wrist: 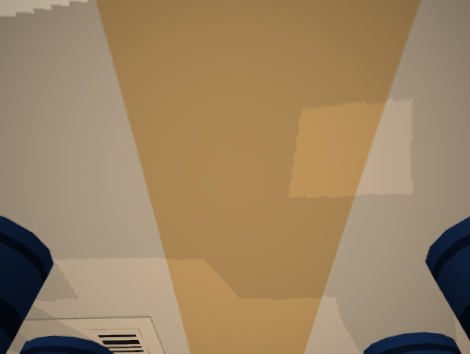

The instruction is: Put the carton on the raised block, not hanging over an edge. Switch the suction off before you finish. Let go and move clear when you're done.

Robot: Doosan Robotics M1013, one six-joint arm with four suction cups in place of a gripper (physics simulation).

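Observation:
The carton (115,175) fills the wrist view with its pale top face, very close to the camera. A broad tan tape strip (240,175) runs down its middle, and part of a label with black bars (122,342) shows at the lower left. My suction gripper (239,300) has its dark blue cups at the lower left and lower right, pressed against the carton's top, and it appears shut on the carton. The cups' contact faces are hidden. The carton's sides and underside are hidden, and the raised block does not show in this view.
Shadows and brighter lit patches lie across the carton's top. No carton edge can be made out, and the surroundings are hidden behind it.

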